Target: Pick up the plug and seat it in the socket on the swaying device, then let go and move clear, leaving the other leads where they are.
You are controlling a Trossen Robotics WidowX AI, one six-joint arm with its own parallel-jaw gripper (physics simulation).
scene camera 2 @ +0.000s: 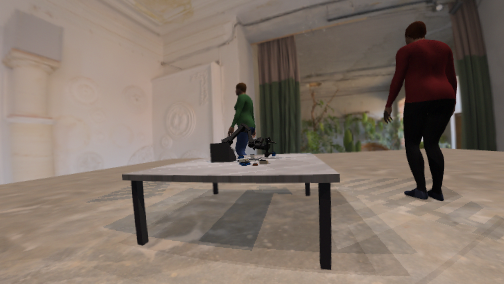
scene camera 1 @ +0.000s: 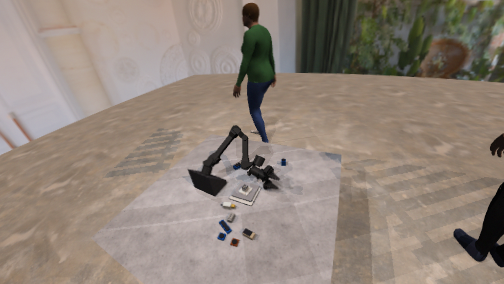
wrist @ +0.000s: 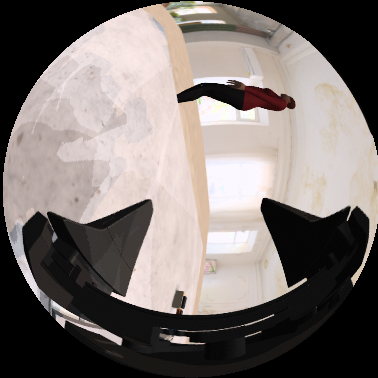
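A small white piece with a yellow-orange end (scene camera 1: 228,205), which looks like the plug, lies on the table in front of the device. The device is a flat grey-and-white plate (scene camera 1: 252,195) with a small grey block (scene camera 1: 245,187) on top, which may be the socket; its opening is too small to make out. My gripper (scene camera 1: 277,182) (scene camera 2: 273,145) (wrist: 208,204) is open and empty. It is above the table beyond the device, on the side away from the arm's base, pointing sideways. Neither the plug nor the socket can be made out clearly in the wrist view.
Near the plug lie a small grey block (scene camera 1: 231,218), a long blue piece (scene camera 1: 225,226), a small blue piece (scene camera 1: 221,236), an orange-brown piece (scene camera 1: 235,242) and a black-and-beige block (scene camera 1: 249,233). Another blue piece (scene camera 1: 283,162) lies beyond the gripper. One person stands behind the table.
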